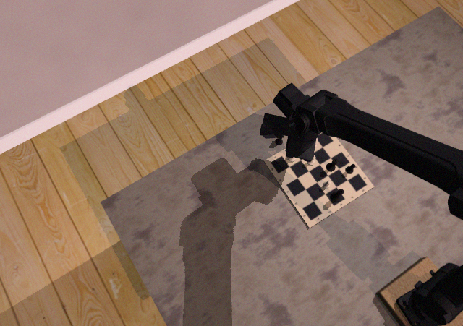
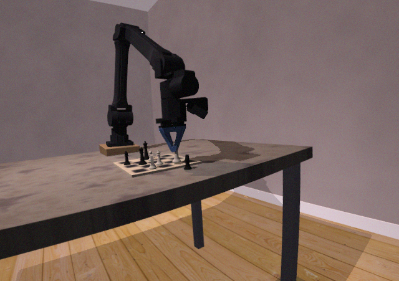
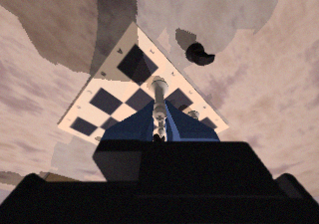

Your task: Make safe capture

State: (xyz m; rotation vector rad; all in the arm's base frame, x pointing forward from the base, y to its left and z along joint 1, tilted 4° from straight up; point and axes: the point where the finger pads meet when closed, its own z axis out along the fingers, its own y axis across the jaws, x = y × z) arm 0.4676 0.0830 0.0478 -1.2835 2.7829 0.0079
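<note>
My hand is 1 cm above the tall white piece. Also, from my hand: black piece (7 cm behind, 8 cm to the right, 2 cm below); then chessboard (7 cm behind, 4 cm to the right, 5 cm below).
</note>
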